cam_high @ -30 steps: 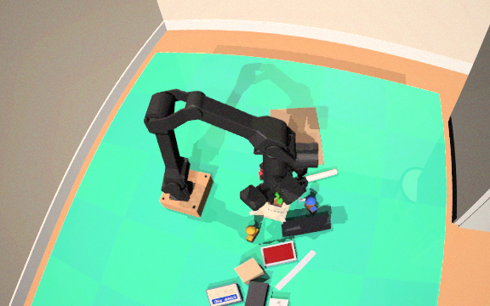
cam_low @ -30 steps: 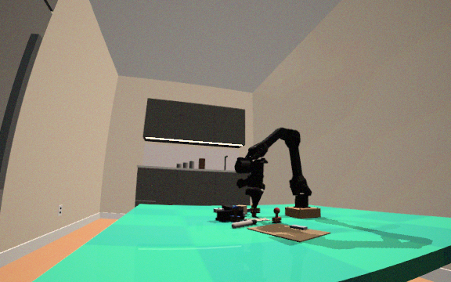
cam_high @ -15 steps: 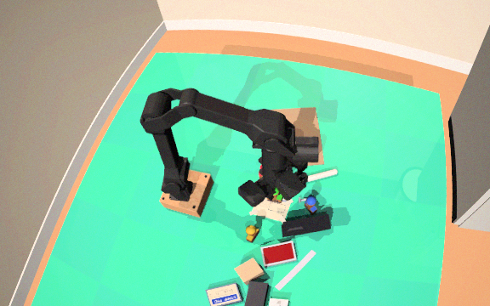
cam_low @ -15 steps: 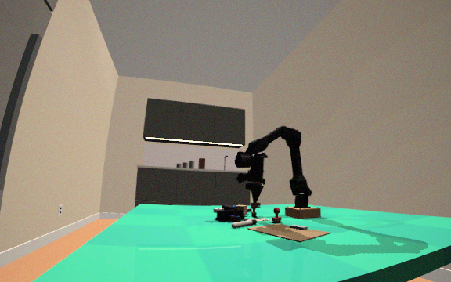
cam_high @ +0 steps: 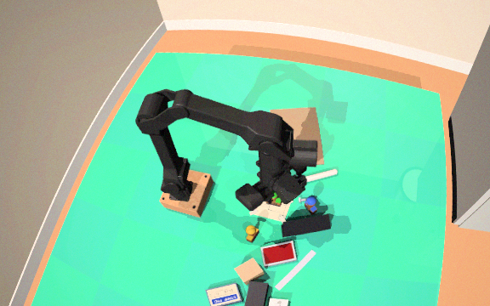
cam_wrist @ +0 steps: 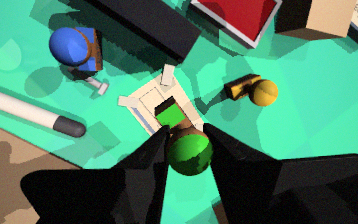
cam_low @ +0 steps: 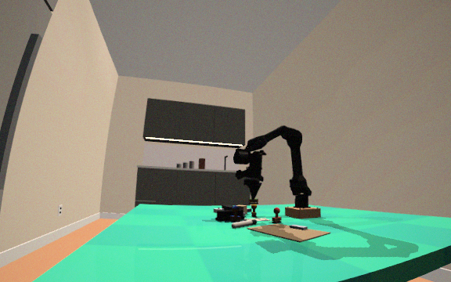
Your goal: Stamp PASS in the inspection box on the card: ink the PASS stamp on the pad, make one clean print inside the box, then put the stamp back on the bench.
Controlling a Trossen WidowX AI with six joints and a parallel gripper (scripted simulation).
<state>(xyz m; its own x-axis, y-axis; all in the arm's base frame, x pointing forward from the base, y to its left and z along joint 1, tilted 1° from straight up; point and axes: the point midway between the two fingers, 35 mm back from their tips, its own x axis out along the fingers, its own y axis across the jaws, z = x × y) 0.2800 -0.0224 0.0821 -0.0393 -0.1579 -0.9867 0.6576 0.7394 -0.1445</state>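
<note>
Right now the yellow-knobbed stamp is 5 cm behind my gripper tip, 8 cm to the right of it and 8 cm below it. The rest, counted from my gripper tip: blue-knobbed stamp (10 cm ahead, 2 cm to the left, 7 cm below); then green-knobbed stamp (1 cm below); then cream card (1 cm behind, 2 cm to the left, 10 cm below).
</note>
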